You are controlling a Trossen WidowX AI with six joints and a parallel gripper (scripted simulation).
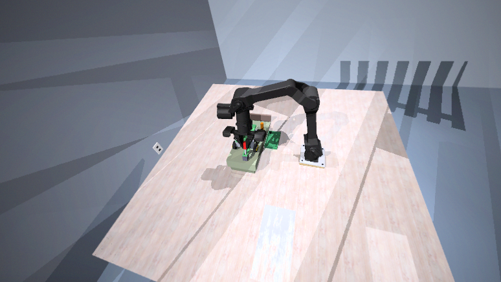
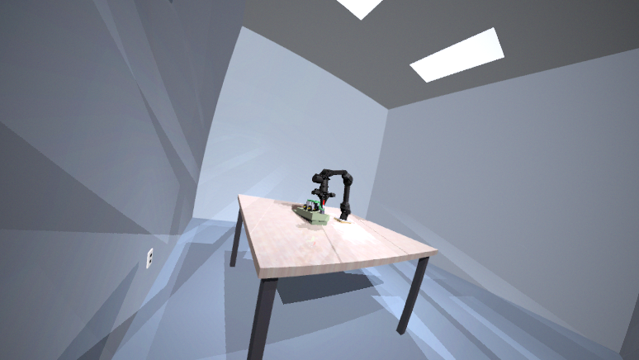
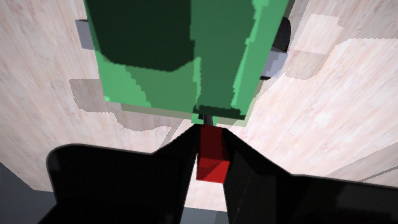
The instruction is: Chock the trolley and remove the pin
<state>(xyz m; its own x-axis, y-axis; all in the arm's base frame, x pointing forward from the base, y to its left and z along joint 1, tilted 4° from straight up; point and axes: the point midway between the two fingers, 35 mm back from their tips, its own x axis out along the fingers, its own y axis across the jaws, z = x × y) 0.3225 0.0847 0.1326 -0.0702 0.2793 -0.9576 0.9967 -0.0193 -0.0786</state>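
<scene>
Now: the green tray 10 cm behind my gripper tip, 18 cm to the right of it and 15 cm below it. From my gripper tip the other things lie so: trolley (2 cm ahead, 9 cm to the right, 4 cm below); grey-green ramp (2 cm ahead, 10 cm to the right, 10 cm below); red-headed stop pin (right at my gripper tip).
</scene>
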